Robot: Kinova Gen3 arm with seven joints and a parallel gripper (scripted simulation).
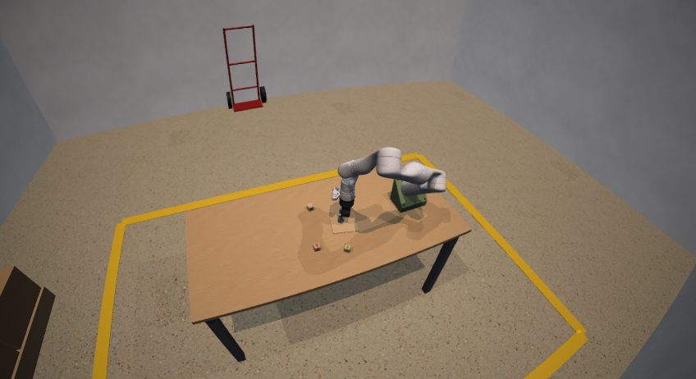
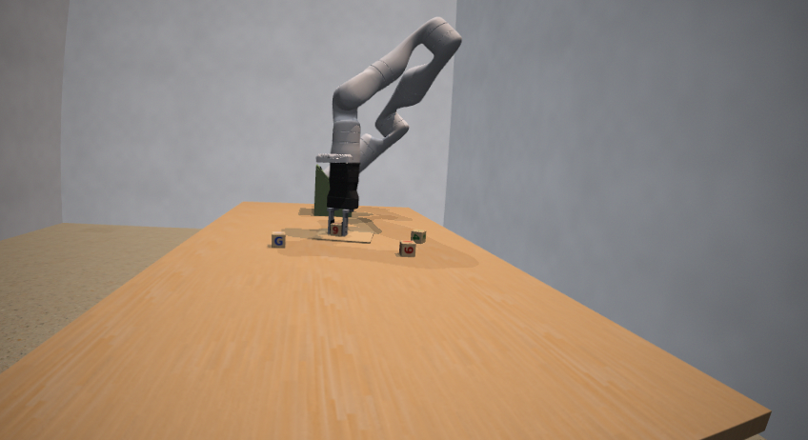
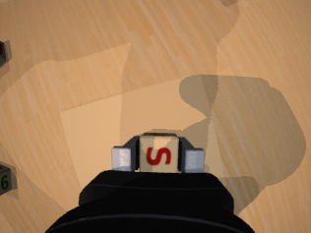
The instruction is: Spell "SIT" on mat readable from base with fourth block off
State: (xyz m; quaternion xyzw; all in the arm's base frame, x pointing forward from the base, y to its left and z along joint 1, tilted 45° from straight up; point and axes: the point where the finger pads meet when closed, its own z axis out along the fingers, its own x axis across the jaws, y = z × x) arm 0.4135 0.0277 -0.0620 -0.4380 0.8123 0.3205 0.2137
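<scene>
Right now my hand is 20 mm to the right of the tan mat, 20 mm above it and 10 mm past it. Also, from my hand: green-marked block (190 mm to the left, 60 mm ahead, 10 mm below); then blue-marked block (150 mm to the right, 120 mm ahead, 10 mm below); then E block (190 mm ahead, 120 mm to the left, 10 mm below).
</scene>
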